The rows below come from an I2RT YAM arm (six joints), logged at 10 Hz.
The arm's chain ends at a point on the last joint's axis. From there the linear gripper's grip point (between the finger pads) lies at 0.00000 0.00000 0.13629 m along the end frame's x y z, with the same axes.
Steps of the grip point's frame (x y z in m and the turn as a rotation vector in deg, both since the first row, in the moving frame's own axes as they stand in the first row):
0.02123, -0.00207, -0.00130, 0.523, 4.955, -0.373
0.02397, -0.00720, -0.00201, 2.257, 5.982, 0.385
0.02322, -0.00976, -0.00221, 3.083, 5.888, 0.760
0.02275, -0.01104, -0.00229, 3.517, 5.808, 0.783
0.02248, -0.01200, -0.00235, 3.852, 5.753, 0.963
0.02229, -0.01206, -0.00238, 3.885, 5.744, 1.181
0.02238, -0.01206, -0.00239, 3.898, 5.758, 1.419
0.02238, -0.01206, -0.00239, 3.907, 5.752, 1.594
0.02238, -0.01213, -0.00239, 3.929, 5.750, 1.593
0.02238, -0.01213, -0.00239, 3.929, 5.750, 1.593
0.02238, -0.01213, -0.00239, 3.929, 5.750, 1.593
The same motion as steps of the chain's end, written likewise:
0.00946, -0.00079, -0.00078, 0.523, 4.955, -0.373
0.00975, -0.00189, -0.00116, 2.257, 5.982, 0.385
0.00920, -0.00254, -0.00129, 3.083, 5.888, 0.760
0.00891, -0.00279, -0.00133, 3.517, 5.808, 0.783
0.00875, -0.00297, -0.00136, 3.852, 5.753, 0.963
0.00857, -0.00298, -0.00138, 3.885, 5.744, 1.181
0.00860, -0.00298, -0.00139, 3.898, 5.758, 1.419
0.00860, -0.00298, -0.00139, 3.907, 5.752, 1.594
0.00861, -0.00300, -0.00138, 3.929, 5.750, 1.593
0.00861, -0.00300, -0.00138, 3.929, 5.750, 1.593
0.00861, -0.00300, -0.00138, 3.929, 5.750, 1.593

